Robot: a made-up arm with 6 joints.
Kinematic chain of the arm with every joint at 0, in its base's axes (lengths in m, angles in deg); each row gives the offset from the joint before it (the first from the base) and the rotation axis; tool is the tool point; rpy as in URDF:
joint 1: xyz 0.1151 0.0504 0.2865 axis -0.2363 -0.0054 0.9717
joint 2: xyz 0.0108 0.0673 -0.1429 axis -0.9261 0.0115 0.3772
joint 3: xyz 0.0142 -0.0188 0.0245 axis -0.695 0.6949 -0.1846
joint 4: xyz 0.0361 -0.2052 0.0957 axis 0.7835 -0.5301 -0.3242
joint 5: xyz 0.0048 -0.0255 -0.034 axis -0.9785 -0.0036 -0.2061
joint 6: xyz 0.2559 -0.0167 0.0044 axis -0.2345 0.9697 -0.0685
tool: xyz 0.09 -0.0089 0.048 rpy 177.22 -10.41 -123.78
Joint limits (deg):
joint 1: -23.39..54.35
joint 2: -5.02..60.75
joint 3: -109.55..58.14
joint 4: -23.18..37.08
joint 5: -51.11..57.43
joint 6: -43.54..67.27
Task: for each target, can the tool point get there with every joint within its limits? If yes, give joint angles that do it. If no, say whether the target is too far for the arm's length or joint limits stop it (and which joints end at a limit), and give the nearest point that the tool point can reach.
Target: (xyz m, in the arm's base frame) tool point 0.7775 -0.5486 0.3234
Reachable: no: too far | nearest point 0.5075 -0.2957 0.2688 | short by 0.374 m
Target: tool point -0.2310 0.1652 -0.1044
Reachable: no: joint limits stop it (at a limit: joint 1, joint 2, joint 4, joint 5, joint 6) | nearest point 0.1048 0.4718 0.2089 | short by 0.552 m
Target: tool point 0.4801 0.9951 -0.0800
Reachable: no: too far | nearest point 0.2948 0.5319 0.2583 | short by 0.603 m
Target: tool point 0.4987 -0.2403 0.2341
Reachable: yes | joints -8.97 2.54 5.26 -5.63 33.25 36.79
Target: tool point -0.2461 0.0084 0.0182
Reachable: no: joint limits stop it (at a limit: joint 1, joint 2, joint 3, joint 4, joint 6) | nearest point 0.2562 -0.2312 0.0016 | short by 0.557 m
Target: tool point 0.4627 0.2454 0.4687
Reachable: yes | joints 23.83 43.76 -63.45 6.74 -29.48 -16.02
